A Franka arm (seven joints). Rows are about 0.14 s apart.
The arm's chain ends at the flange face. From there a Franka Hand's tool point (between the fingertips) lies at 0.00 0.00 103.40 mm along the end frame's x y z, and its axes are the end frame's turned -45 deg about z.
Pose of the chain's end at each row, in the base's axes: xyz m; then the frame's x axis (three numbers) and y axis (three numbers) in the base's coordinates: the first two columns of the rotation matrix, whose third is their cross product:
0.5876, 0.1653, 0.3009, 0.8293, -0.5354, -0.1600, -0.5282, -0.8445, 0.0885
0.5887, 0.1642, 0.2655, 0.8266, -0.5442, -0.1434, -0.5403, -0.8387, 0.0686
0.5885, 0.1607, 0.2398, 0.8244, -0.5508, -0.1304, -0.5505, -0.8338, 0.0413
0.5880, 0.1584, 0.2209, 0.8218, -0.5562, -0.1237, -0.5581, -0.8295, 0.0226
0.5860, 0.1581, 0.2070, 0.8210, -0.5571, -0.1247, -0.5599, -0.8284, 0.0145
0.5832, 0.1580, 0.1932, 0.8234, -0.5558, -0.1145, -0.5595, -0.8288, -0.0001
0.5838, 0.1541, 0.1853, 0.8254, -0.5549, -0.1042, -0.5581, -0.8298, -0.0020
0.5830, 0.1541, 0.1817, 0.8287, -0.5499, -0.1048, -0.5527, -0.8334, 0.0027
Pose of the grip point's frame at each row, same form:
0.5687, 0.1664, 0.1992, 0.9599, 0.2186, -0.1757, 0.2129, -0.9757, -0.0506
0.5724, 0.1663, 0.1634, 0.9665, 0.2082, -0.1499, 0.2024, -0.9779, -0.0529
0.5749, 0.1646, 0.1374, 0.9722, 0.2001, -0.1214, 0.1937, -0.9791, -0.0630
0.5761, 0.1636, 0.1183, 0.9757, 0.1933, -0.1034, 0.1865, -0.9798, -0.0715
0.5745, 0.1641, 0.1044, 0.9764, 0.1918, -0.0984, 0.1846, -0.9797, -0.0779
0.5734, 0.1646, 0.0905, 0.9779, 0.1930, -0.0809, 0.1866, -0.9791, -0.0810
0.5750, 0.1603, 0.0825, 0.9783, 0.1944, -0.0723, 0.1890, -0.9791, -0.0751
0.5738, 0.1599, 0.0789, 0.9768, 0.2005, -0.0760, 0.1952, -0.9781, -0.0722

